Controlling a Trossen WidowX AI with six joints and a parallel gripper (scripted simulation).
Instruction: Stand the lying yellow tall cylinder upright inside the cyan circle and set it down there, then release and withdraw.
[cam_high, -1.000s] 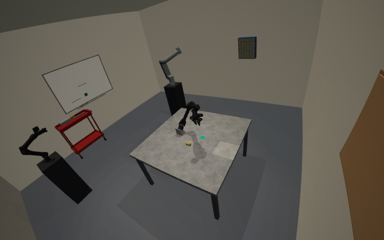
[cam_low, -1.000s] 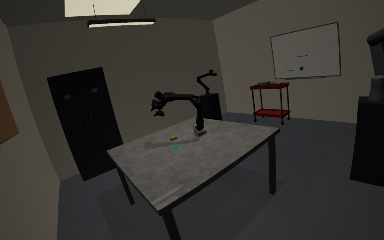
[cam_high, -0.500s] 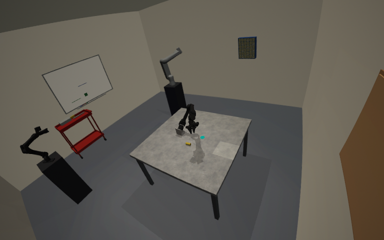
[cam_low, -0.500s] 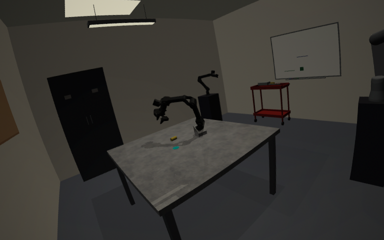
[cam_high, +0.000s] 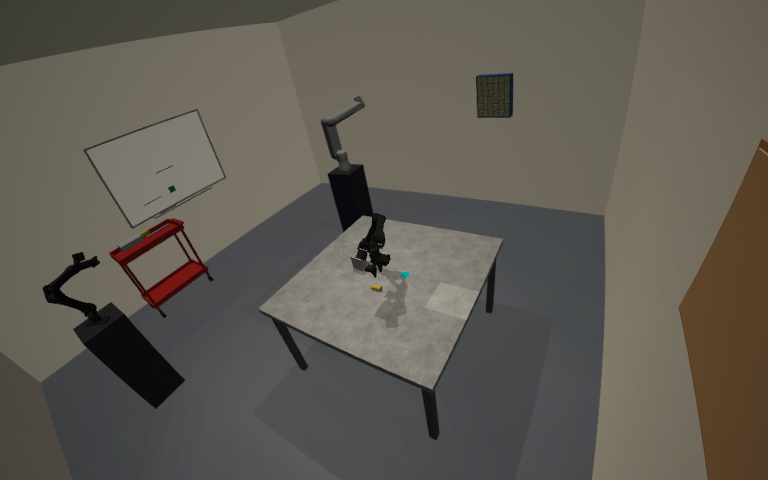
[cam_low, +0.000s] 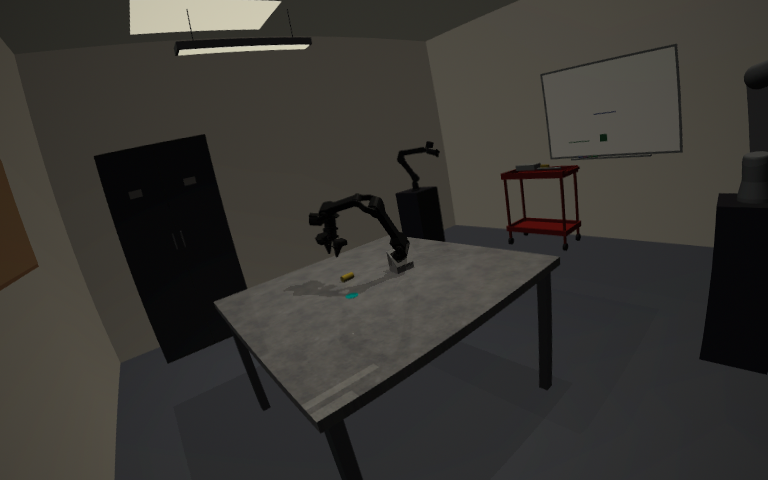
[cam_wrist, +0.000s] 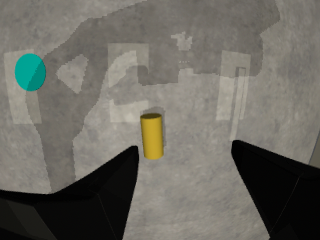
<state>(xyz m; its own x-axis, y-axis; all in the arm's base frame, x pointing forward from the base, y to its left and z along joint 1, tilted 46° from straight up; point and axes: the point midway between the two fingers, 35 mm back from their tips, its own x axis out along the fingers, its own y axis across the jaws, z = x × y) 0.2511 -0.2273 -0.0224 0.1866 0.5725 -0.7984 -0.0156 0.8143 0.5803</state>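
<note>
My gripper tip is now 50 mm past the yellow tall cylinder, 10 mm to the right of it and 140 mm above it. Also, from my gripper tip: cyan circle (70 mm ahead, 200 mm to the left, 150 mm below).
</note>
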